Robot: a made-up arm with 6 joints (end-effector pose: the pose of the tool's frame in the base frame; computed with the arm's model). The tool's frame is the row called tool. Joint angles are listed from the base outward.
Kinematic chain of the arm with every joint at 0, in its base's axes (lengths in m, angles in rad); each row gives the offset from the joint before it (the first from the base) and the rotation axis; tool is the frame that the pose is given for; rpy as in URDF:
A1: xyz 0 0 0.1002 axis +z
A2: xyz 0 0 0 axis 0.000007 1 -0.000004
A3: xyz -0.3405 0 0.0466 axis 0.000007 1 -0.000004
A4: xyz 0.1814 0 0.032 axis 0.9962 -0.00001 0.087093
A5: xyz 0 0 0 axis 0.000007 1 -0.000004
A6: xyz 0.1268 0 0.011 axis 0.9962 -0.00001 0.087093
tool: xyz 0 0 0 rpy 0 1.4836 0
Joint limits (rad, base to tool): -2.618..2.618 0..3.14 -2.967..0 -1.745..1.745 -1.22..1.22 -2.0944..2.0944
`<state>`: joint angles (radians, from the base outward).
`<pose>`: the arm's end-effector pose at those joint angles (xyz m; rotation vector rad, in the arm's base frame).
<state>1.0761 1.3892 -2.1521 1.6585 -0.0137 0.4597</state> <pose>0.0857 0.1554 0.6875 -0.5617 -0.9390 -2.8974</pose>
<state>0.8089 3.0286 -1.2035 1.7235 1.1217 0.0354</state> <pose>0.1506 0.3220 -0.1486 -1.0353 -1.7811 -0.3817</pose>
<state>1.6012 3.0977 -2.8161 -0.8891 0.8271 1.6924</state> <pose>0.0546 0.6004 -0.0257 -0.3978 2.2564 0.7032</pose>
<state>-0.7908 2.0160 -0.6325 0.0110 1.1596 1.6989</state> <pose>0.1102 -0.1095 0.1346 -2.1828 -0.7266 0.4699</pose>
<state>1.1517 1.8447 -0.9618 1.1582 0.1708 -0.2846</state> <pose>0.1277 0.3355 0.1999 -0.4640 2.6930 0.9661</pose>
